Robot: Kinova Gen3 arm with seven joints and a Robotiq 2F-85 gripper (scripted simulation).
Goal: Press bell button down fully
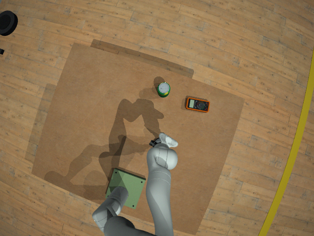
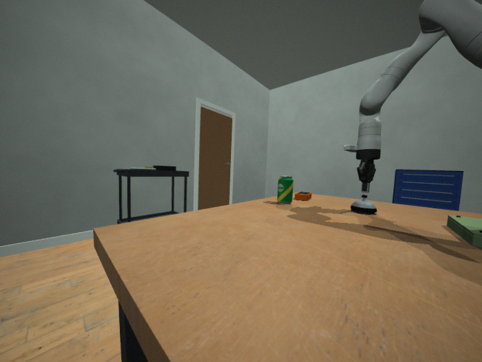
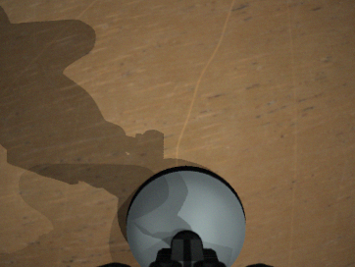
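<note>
Now: hand 40 mm above the bell button. Also, from my hand: orange multimeter 270 mm ahead, 150 mm to the right, 80 mm below; then bell 50 mm below; then green soda can 300 mm ahead, 50 mm to the left, 30 mm below.
</note>
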